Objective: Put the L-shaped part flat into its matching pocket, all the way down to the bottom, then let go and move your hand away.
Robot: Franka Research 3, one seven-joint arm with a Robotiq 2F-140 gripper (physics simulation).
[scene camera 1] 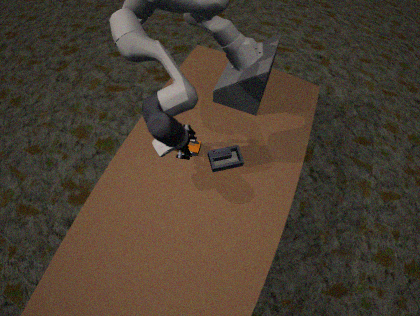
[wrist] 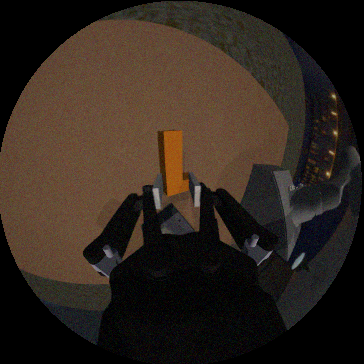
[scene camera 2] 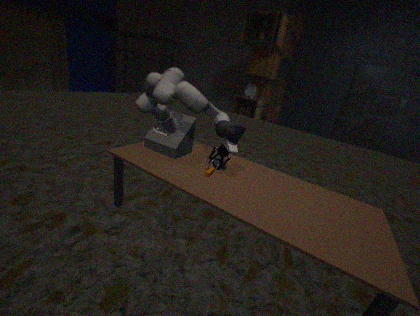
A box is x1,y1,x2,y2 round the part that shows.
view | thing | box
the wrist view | my gripper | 82,171,286,363
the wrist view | orange L-shaped part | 157,130,188,195
